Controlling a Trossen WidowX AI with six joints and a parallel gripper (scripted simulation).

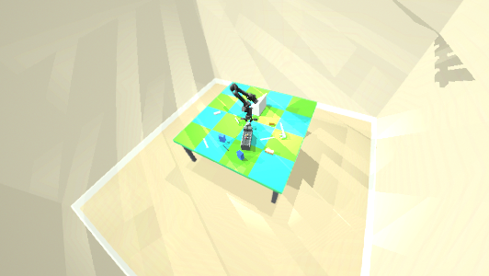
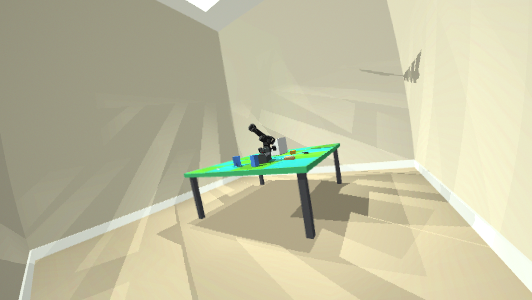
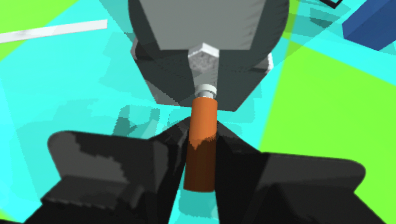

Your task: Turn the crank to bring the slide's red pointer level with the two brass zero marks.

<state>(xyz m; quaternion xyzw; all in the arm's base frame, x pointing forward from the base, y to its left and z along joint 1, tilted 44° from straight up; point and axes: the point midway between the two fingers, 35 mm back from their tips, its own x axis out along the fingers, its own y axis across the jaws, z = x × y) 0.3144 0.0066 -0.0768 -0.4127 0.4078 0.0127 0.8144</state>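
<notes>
My gripper tip is now 2 cm past the crank handle, 1 cm to the left of it and 2 cm below it. Round my gripper tip: red pointer: 18 cm ahead, 8 cm to the left, 5 cm above; orange piece: 18 cm behind, 21 cm to the left, 2 cm below; black L-shaped key: 33 cm ahead, 10 cm to the right, 3 cm below.
</notes>
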